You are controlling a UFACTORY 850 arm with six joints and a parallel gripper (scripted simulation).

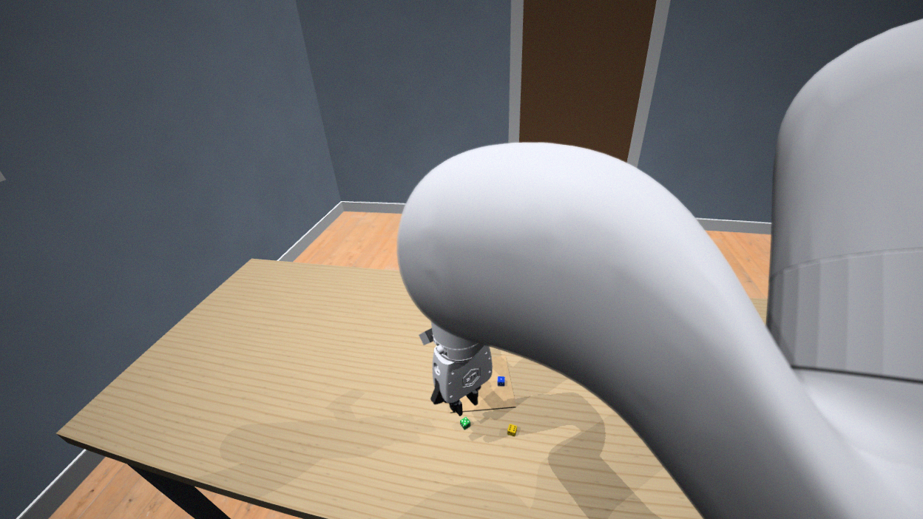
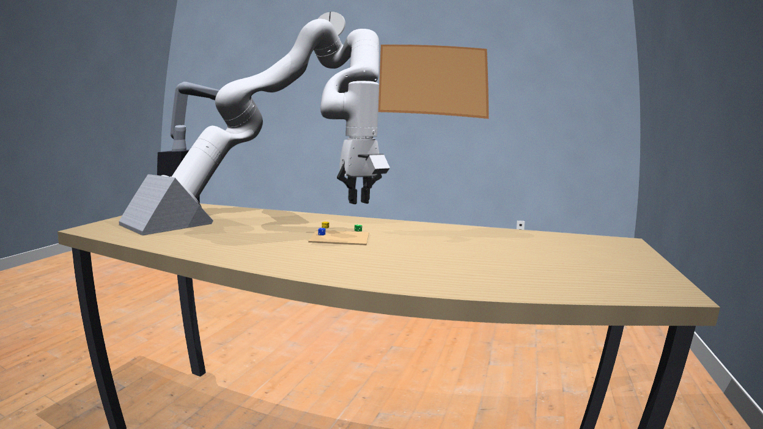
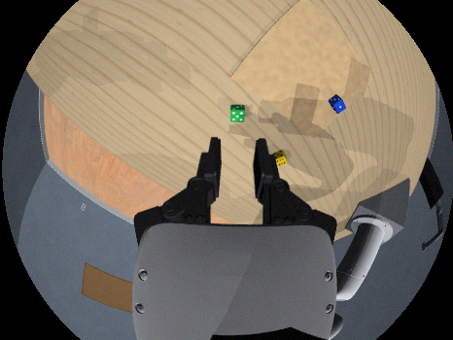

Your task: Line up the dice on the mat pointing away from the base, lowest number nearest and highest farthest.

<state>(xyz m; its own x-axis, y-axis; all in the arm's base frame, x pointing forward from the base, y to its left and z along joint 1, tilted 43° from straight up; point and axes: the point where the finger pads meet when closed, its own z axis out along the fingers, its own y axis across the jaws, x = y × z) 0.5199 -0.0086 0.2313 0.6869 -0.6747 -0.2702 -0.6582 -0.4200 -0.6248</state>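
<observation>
The green die lies 90 mm below my hand. Also, from my hand: yellow die (90 mm behind, 90 mm below); blue die (60 mm behind, 110 mm to the right, 80 mm below); tan mat (10 mm behind, 110 mm to the right, 90 mm below).
</observation>
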